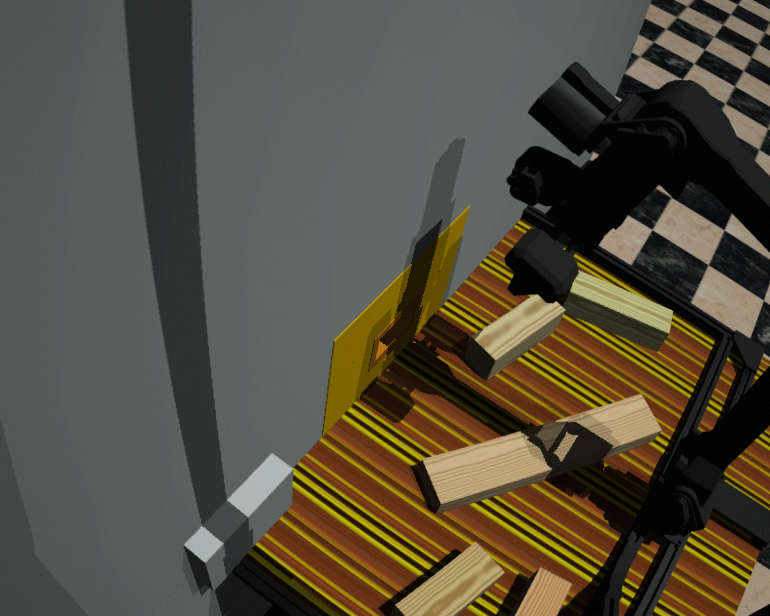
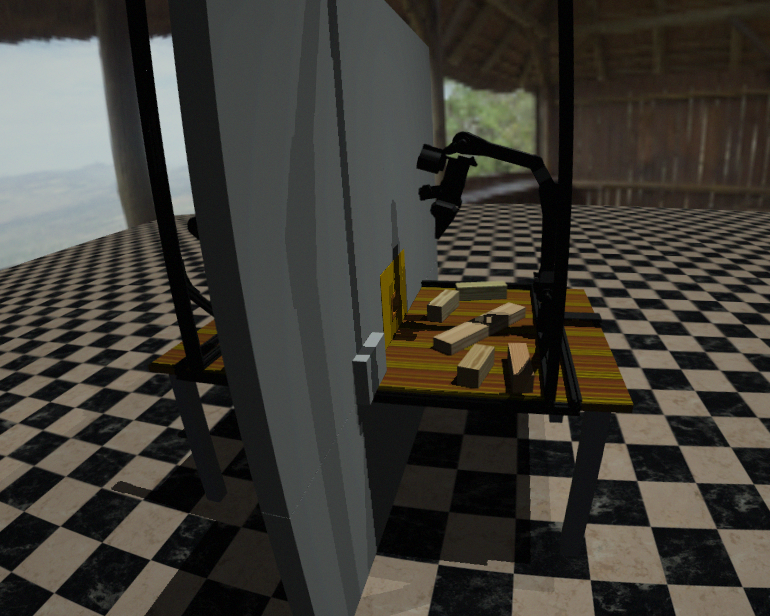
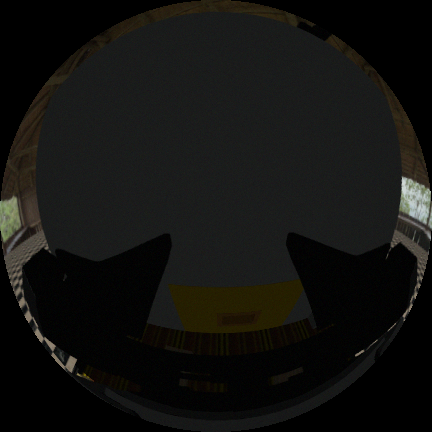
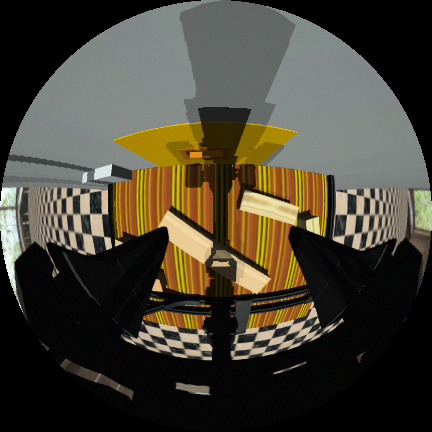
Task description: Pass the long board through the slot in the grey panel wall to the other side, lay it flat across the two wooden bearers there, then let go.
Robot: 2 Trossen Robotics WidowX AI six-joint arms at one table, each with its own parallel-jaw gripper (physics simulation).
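Frame: origin at the left arm's base, x ahead, y left, z up, level; millimetres.
Seen in the pictures: left gripper, fingertip midpoint: (image 3: pixel 230 239); right gripper, fingertip midpoint: (image 2: pixel 439 235) (image 4: pixel 230 232); right arm's base, link origin: (image 1: pixel 669 517) (image 4: pixel 220 308).
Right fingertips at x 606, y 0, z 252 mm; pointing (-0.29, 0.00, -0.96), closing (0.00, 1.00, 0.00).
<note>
A point is followed by its place in that frame.
The long pale board (image 1: pixel 481 465) {x 667, y -95, z 13 mm} (image 2: pixel 459 338) {x 672, y -136, z 13 mm} (image 4: pixel 187 240) {x 680, y -84, z 13 mm} lies flat and slantwise on the striped table, on the right arm's side of the grey panel wall (image 1: pixel 288 192) {x 482, y -257, z 451 mm} (image 2: pixel 256 192) {x 482, y -696, z 459 mm} (image 3: pixel 215 150) {x 433, y 13, z 398 mm} (image 4: pixel 125 90) {x 483, y -89, z 273 mm}. A yellow plate (image 1: pixel 353 366) {x 483, y -124, z 87 mm} (image 2: pixel 386 282) {x 483, y -118, z 153 mm} (image 3: pixel 195 305) {x 431, y 55, z 127 mm} (image 4: pixel 145 142) {x 484, y -128, z 149 mm} surrounds the low slot. My right gripper (image 1: pixel 526 276) {x 606, y 0, z 252 mm} (image 2: pixel 439 228) {x 606, y 0, z 252 mm} (image 4: pixel 230 232) {x 606, y 0, z 252 mm} is open and empty, high above the table and apart from the board. My left gripper (image 3: pixel 230 239) {x 350, y 1, z 325 mm} is open and empty, facing the wall above the plate. Pale slivers show below it; I cannot tell whether they are the bearers.
Short wooden blocks (image 1: pixel 516 334) {x 603, y 96, z 31 mm} (image 1: pixel 619 308) {x 705, y 250, z 28 mm} (image 1: pixel 449 581) {x 718, y -252, z 28 mm} (image 1: pixel 545 594) {x 819, y -200, z 25 mm} lie around the board. A light grey block (image 1: pixel 263 484) {x 500, y -306, z 81 mm} (image 2: pixel 370 359) {x 512, y -387, z 72 mm} (image 4: pixel 107 173) {x 506, y -284, z 80 mm} stands against the wall near the table edge. Black frame bars (image 2: pixel 565 160) {x 886, y -374, z 467 mm} rise near the right arm.
</note>
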